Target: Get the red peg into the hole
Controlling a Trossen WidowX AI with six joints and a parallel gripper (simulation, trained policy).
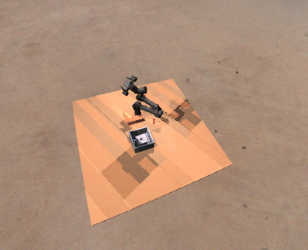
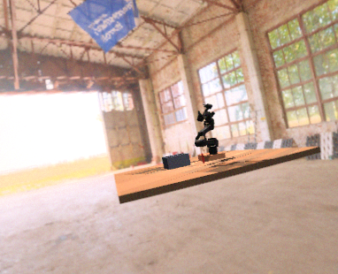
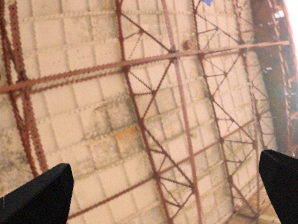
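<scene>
Now: the red peg 440 mm below my gripper tip, 260 mm to the left of it and 130 mm ahead of it. From my gripper tip the other things lie so: box: 460 mm below, 330 mm ahead, 100 mm to the left; then grey plate: 440 mm below, 330 mm ahead, 100 mm to the left.
</scene>
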